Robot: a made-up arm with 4 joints.
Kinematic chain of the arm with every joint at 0, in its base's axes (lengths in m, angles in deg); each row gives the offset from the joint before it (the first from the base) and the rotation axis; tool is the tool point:
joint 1: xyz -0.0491 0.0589 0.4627 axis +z
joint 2: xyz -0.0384 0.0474 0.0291 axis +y
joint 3: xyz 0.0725 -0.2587 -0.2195 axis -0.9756 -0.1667 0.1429
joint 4: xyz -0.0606 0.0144 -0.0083 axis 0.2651 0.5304 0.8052
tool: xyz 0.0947 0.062 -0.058
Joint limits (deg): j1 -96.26..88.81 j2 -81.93..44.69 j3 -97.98..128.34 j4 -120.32..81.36
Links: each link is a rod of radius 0.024 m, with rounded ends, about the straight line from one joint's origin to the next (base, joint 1, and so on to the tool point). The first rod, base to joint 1, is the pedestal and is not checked.
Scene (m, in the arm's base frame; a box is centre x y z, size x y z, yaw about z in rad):
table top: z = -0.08
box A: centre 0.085 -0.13 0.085 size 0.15 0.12 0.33 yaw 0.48
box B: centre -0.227 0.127 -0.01 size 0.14 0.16 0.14 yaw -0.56
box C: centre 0.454 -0.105 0 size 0.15 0.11 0.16 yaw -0.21
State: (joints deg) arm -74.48 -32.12 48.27 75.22
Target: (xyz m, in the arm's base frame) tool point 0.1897 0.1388 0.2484
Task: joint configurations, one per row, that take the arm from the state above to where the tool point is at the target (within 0.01 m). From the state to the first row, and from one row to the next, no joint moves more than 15 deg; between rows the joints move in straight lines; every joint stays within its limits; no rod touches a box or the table.
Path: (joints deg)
1: -61.12 -39.40 58.16 76.45
2: -47.76 -46.69 68.04 77.68
3: -34.40 -53.97 77.93 78.90
4: -21.03 -61.26 87.81 80.13
5: -7.67 -68.54 97.70 81.36
6: 4.56 -64.19 84.73 77.25
7: 16.78 -59.84 71.76 73.14
8: 29.01 -55.49 58.78 69.03
9: 41.24 -51.14 45.81 64.92
10: 53.47 -46.79 32.84 60.80

